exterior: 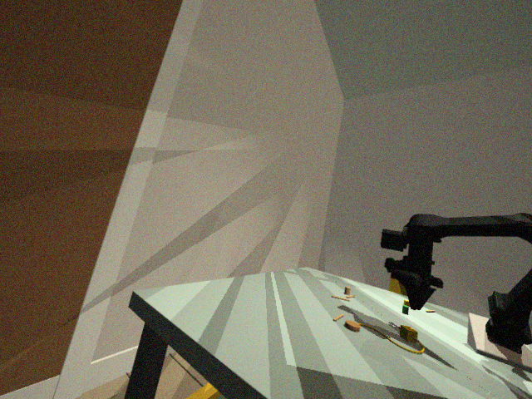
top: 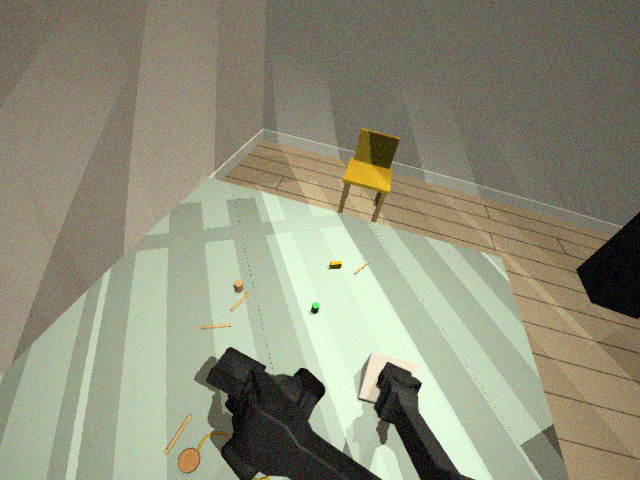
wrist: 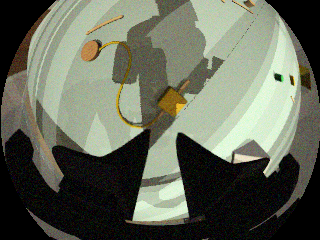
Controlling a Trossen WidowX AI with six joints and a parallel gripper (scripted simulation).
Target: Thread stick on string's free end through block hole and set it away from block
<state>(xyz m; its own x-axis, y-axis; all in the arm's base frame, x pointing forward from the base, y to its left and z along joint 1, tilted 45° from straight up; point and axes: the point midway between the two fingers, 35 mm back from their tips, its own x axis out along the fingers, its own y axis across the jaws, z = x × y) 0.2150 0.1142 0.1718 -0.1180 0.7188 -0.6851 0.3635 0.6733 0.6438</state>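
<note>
My gripper tip is 1 cm to the left of the thin wooden stick and 8 cm above it. Round my gripper tip: round wooden button (14 cm ahead, 9 cm to the left, 8 cm below); then green cylinder (3 cm ahead, 34 cm to the right, 7 cm below); then small brown cylinder (26 cm ahead, 31 cm to the right, 7 cm below).
</note>
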